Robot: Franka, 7 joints.
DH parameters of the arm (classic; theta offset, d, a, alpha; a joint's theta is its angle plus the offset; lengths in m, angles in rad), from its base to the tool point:
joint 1: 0 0.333 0 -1.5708
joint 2: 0 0 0 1.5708
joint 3: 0 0.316 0.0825 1.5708
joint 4: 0 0 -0.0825 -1.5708
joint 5: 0 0.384 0 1.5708
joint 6: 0 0 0.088 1.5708
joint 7: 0 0.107 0 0
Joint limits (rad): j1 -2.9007..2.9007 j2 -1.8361..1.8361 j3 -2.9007..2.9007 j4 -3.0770..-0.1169 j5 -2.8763..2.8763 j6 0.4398..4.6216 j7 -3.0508..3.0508
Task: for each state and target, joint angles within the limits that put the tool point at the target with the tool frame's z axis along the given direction. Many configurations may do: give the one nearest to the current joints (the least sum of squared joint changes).
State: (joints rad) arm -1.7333 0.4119 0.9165 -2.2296 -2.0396 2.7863 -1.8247
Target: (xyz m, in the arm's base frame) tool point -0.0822 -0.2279 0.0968 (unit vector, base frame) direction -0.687 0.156 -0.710
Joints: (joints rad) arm -2.2020 0.2636 0.3150 -2.8924 -1.6682 2.2795 -1.8247
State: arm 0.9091 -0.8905 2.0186 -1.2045 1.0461 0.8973 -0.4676
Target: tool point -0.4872 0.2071 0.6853 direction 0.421 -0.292 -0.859
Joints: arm 0.2587 -0.6279 1.7354 -0.8123 0.6279 0.5287 -0.4676
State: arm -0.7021 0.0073 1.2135 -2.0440 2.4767 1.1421 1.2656
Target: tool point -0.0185 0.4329 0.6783 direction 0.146 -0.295 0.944
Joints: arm -0.2840 0.5512 2.0626 -2.2799 2.6116 0.8596 1.2656
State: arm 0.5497 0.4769 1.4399 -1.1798 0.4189 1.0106 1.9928
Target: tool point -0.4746 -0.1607 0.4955 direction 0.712 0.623 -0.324
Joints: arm 1.2483 -0.4325 2.1577 -1.5597 -0.3644 0.7374 1.9928
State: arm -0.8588 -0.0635 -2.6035 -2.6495 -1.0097 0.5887 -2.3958
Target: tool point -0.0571 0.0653 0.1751 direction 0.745 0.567 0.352
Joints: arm -0.9151 -0.4445 -2.4445 -3.0257 -0.7382 1.1627 -2.3958
